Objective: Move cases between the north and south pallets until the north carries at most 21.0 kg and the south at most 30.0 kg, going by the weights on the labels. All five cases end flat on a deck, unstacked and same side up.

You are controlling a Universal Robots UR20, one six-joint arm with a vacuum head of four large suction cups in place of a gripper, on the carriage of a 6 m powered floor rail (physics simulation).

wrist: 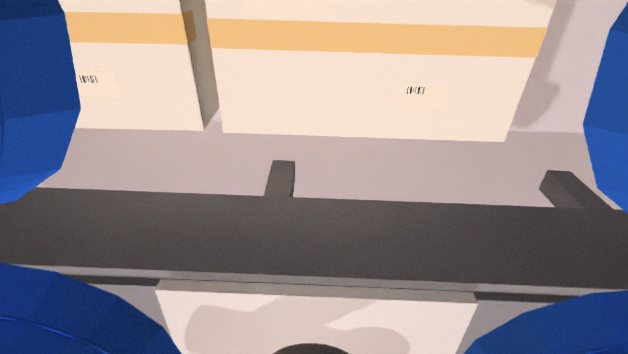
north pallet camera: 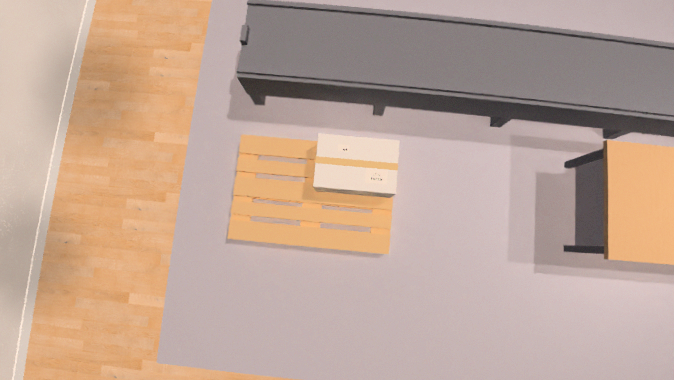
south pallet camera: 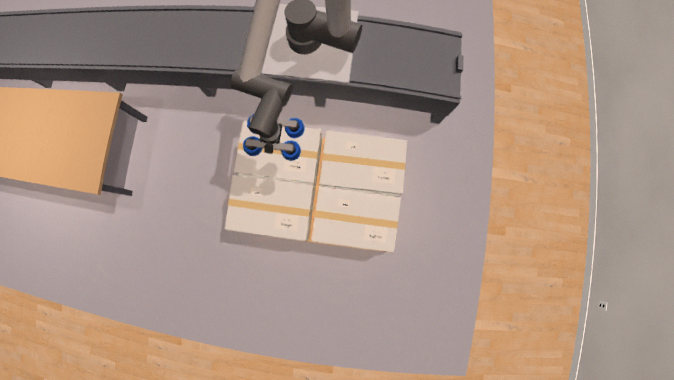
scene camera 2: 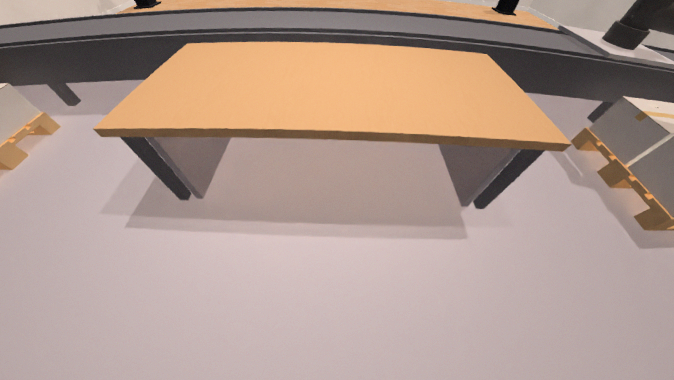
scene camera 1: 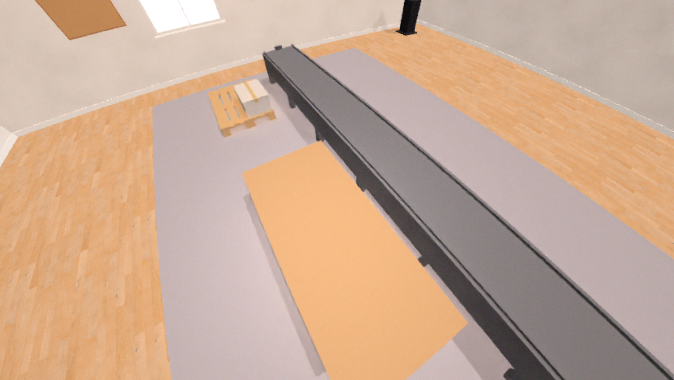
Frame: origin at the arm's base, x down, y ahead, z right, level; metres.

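Seen in the pictures: hand, tool point: [wrist: 322, 250]; arm's base, link origin: [south pallet camera: 305, 39] [scene camera 2: 617, 43].
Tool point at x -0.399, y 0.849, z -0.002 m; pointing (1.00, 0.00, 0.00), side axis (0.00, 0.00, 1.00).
Pixels of each thing's middle, then the offset from my tool point to it. Level surfaces: height alone.
- rail-side case, body centre: [wrist: 71, 13] [south pallet camera: 362, 165] dx +0.682, dy -0.046, dz -0.521 m
- far-side case, body centre: [south pallet camera: 355, 220] dx +0.699, dy +0.349, dz -0.520 m
- wooden table, surface height: dx +0.439 m
My suction head [south pallet camera: 271, 138] is open and holds nothing. It hangs above the rail-side, table-side case [south pallet camera: 306, 141] [wrist: 370, 95] on the south pallet [south pallet camera: 316, 200] [scene camera 2: 617, 175]. Beside that case is the other rail-side case [south pallet camera: 350, 175] [wrist: 135, 102]. The outer row has a table-side case [south pallet camera: 252, 219] and a far-side case [south pallet camera: 340, 236]. All lie flat, unstacked, with tape upward; their label weights are too small to read. On the north pallet [north pallet camera: 310, 244] [scene camera 1: 225, 117] [scene camera 2: 12, 155], one white case [north pallet camera: 345, 176] [scene camera 1: 257, 106] lies flat at the rail-side, table-side corner.
A wooden table [scene camera 1: 340, 250] [scene camera 2: 330, 90] [north pallet camera: 640, 200] [south pallet camera: 50, 135] stands between the pallets. The dark floor rail [scene camera 1: 400, 160] [north pallet camera: 450, 60] [south pallet camera: 150, 42] runs alongside. The arm's pale carriage [south pallet camera: 325, 67] [wrist: 220, 300] sits on the rail beside the south pallet.
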